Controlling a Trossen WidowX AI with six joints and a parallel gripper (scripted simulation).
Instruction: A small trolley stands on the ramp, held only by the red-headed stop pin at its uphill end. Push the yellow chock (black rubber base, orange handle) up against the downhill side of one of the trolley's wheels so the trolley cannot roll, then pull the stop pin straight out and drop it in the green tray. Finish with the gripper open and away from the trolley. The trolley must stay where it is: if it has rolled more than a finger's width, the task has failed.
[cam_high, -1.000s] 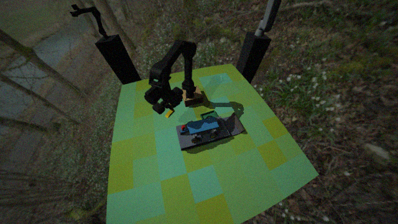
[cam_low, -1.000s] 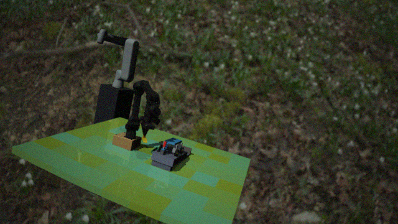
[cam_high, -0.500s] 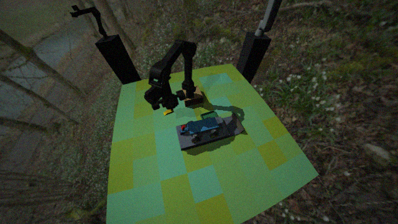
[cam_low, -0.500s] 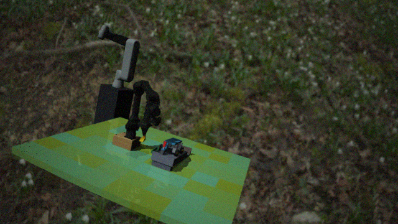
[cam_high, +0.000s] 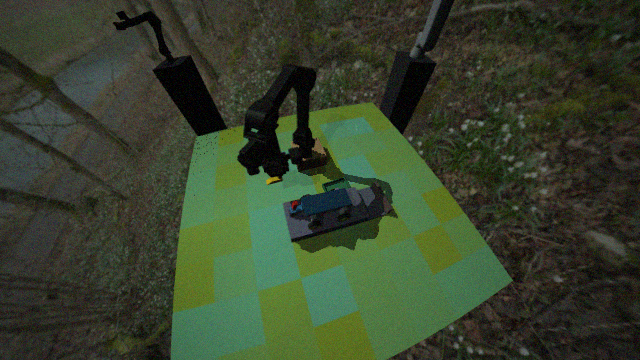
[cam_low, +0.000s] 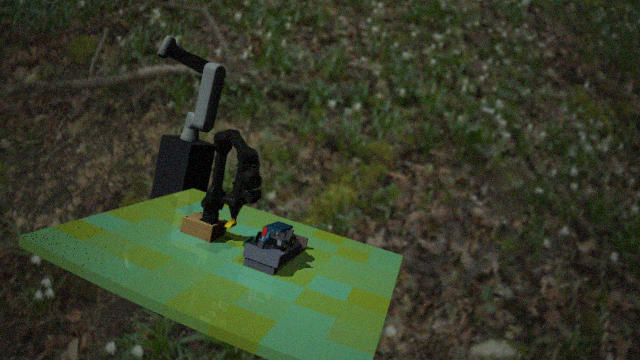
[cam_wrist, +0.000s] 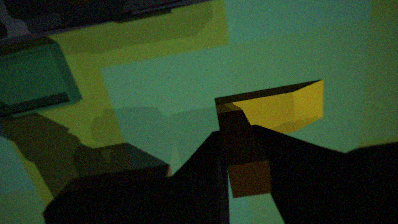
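Right now my gripper tip is 130 mm short of the red-headed stop pin, 50 mm to the right of it and 40 mm above it. Also, from my gripper tip: blue trolley 130 mm ahead, 160 mm to the left, 60 mm below; yellow chock 10 mm ahead, 20 mm to the right, 10 mm below; grey ramp 120 mm ahead, 170 mm to the left, 130 mm below.
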